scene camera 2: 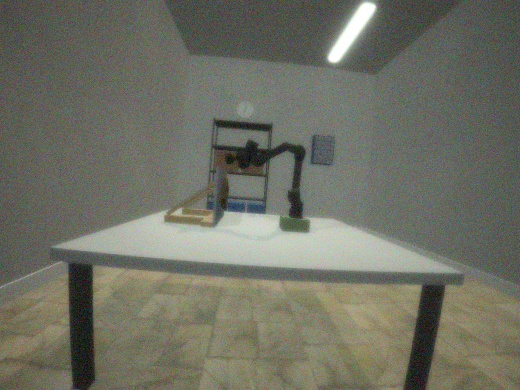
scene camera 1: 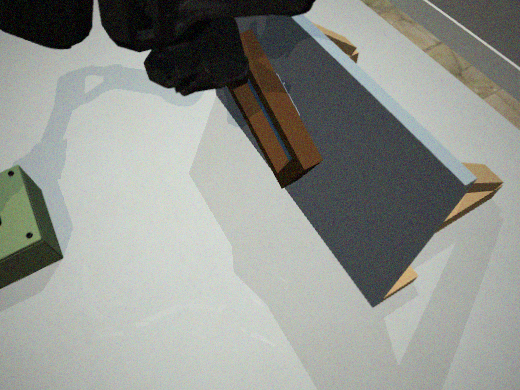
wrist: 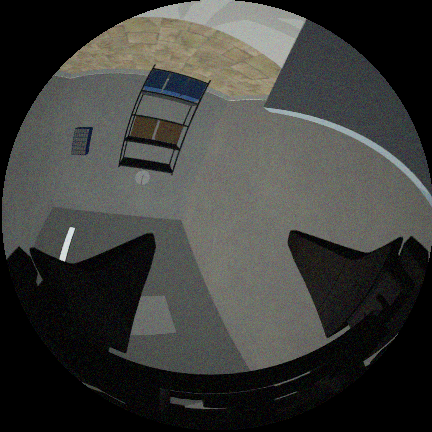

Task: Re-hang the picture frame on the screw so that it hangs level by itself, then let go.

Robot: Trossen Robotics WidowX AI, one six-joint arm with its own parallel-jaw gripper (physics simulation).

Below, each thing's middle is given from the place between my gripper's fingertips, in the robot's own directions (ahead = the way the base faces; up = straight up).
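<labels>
The wooden stand (scene camera 1: 470, 201) is 20 cm ahead of my hand, 14 cm to the left of it and 30 cm below it. As for the brown picture frame (scene camera 1: 272, 117), my hand is 26 cm above it, 15 cm to the right of it and 4 cm short of it.
</labels>
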